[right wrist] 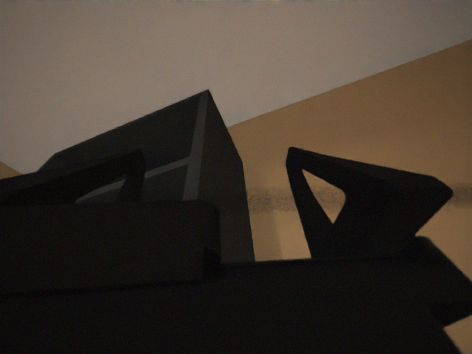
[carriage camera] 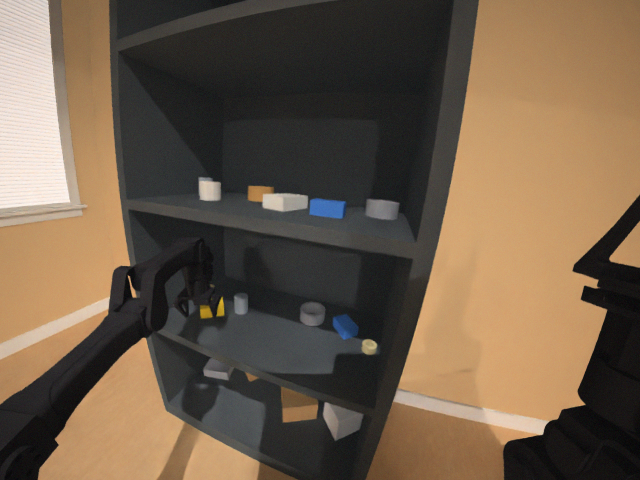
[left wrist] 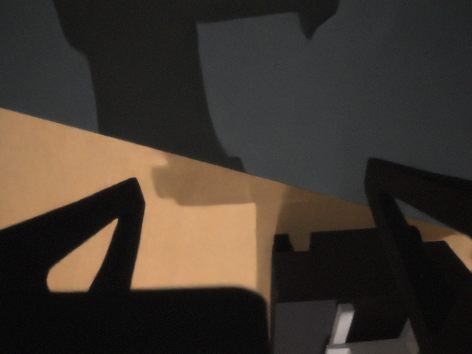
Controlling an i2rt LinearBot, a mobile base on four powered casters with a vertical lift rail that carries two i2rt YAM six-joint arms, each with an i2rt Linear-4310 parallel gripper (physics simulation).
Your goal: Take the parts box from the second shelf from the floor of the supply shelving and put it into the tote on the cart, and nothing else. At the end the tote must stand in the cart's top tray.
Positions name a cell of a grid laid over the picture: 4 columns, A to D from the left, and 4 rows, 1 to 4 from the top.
Labels:
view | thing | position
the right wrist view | my right gripper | B2
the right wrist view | dark supply shelving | B2
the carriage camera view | my left gripper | B3
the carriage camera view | white cube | C4
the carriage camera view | dark supply shelving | C1
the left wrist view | my left gripper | C3
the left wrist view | dark supply shelving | C2

